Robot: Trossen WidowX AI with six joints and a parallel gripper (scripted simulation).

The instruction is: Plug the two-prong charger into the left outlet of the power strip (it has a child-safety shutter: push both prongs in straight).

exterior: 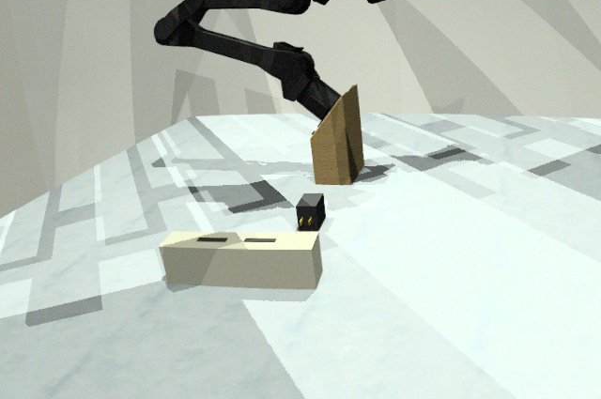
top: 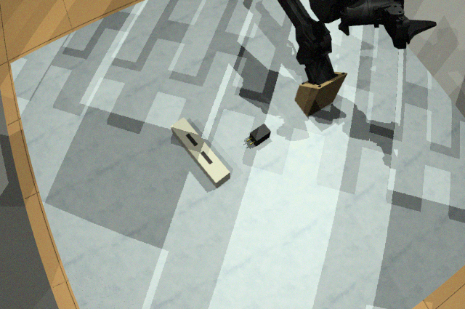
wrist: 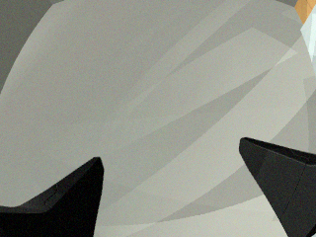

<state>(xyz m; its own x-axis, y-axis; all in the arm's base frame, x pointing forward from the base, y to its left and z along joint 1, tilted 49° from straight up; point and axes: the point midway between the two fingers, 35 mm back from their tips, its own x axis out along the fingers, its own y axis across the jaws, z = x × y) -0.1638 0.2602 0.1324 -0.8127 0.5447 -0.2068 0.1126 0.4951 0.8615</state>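
My gripper tip is now 410 mm above the black two-prong charger, 390 mm short of it and 60 mm to the left of it.
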